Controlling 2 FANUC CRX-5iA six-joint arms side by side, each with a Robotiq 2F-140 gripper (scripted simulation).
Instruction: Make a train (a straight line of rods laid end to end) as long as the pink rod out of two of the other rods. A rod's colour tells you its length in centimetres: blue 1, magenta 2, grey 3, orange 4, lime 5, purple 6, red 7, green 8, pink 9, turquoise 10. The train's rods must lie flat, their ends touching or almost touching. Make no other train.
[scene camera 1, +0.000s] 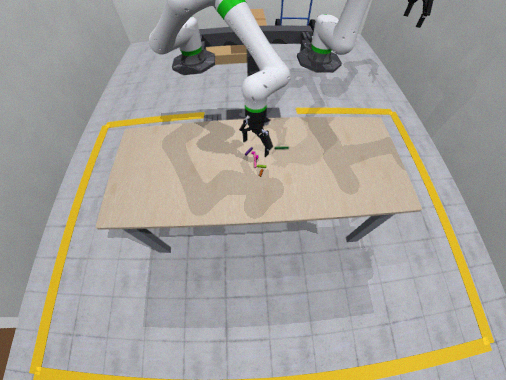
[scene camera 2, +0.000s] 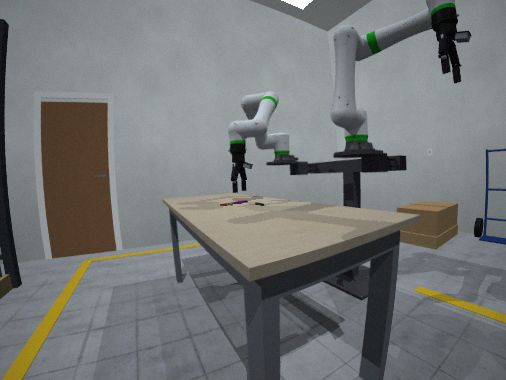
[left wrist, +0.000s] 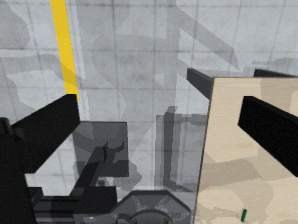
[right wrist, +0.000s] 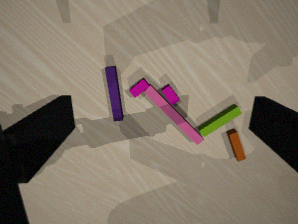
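Note:
Scene camera 2 shows the left gripper (scene camera 2: 452, 77). In the left wrist view the left gripper (left wrist: 159, 110) can be seen too, while the pink rod is out of frame in that left wrist view. The right wrist view shows both the right gripper (right wrist: 162, 112) and the pink rod (right wrist: 151, 92).

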